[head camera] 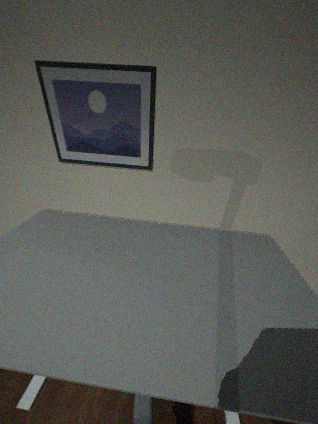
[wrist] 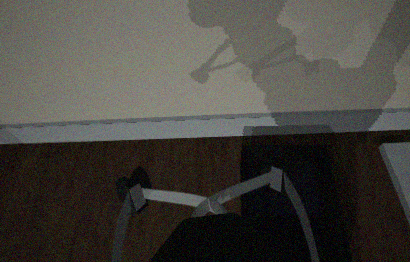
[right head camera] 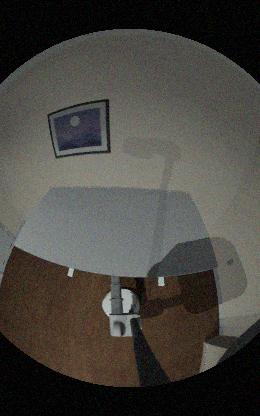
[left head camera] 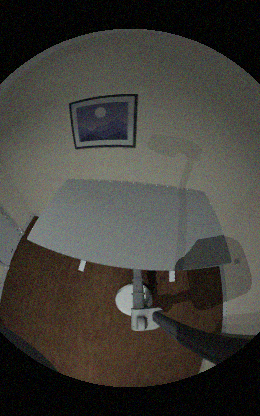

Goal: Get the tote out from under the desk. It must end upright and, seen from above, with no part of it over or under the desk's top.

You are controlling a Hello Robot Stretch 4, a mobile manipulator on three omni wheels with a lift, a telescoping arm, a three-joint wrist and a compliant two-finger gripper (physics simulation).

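The grey desk stands against the wall, its top spanning the head views. My arm reaches under its front edge, and the top hides my gripper from the head cameras. In the wrist view my gripper is open, with its fingers spread wide and nothing seen between the tips. A very dark navy, box-like shape, which appears to be the tote, stands near the wall behind and around the right finger. Its outline blends into shadow; whether the finger touches it, I cannot tell. The tote does not show in the head views.
Pale desk feet show below the front edge. A pale desk part stands at the right of the wrist view. A white baseboard runs along the wall. A pale box-like object stands at the lower right.
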